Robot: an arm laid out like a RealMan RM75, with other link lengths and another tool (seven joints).
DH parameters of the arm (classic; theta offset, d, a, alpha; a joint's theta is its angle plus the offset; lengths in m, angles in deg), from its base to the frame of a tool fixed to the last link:
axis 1: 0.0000 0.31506 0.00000 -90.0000
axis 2: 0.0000 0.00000 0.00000 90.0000
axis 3: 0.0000 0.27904 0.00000 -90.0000
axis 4: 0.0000 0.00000 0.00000 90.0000
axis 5: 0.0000 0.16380 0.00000 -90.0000
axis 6: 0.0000 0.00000 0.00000 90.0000
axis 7: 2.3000 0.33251 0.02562 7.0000
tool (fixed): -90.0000 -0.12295 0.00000 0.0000
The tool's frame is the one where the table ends.
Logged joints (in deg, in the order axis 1, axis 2, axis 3, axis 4, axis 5, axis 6, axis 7), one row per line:
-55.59 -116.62 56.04 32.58 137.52 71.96 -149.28
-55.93 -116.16 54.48 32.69 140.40 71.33 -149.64
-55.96 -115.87 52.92 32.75 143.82 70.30 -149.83
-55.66 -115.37 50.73 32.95 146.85 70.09 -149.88
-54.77 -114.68 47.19 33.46 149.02 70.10 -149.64
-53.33 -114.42 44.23 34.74 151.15 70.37 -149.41
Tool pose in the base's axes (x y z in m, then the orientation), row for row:
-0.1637 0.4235 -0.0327 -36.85 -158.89 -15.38
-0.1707 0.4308 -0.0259 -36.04 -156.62 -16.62
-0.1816 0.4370 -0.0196 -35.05 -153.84 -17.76
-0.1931 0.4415 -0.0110 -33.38 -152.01 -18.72
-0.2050 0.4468 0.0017 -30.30 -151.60 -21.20
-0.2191 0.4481 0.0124 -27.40 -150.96 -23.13
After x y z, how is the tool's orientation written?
As a rotation vector, in degrees.
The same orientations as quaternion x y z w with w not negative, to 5 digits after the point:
-0.22269 -0.96020 -0.09294 0.14064
-0.22018 -0.95685 -0.10154 0.16014
-0.21697 -0.95233 -0.10994 0.18413
-0.20858 -0.94985 -0.11697 0.20147
-0.18995 -0.95036 -0.13290 0.20753
-0.17246 -0.95016 -0.14558 0.21507

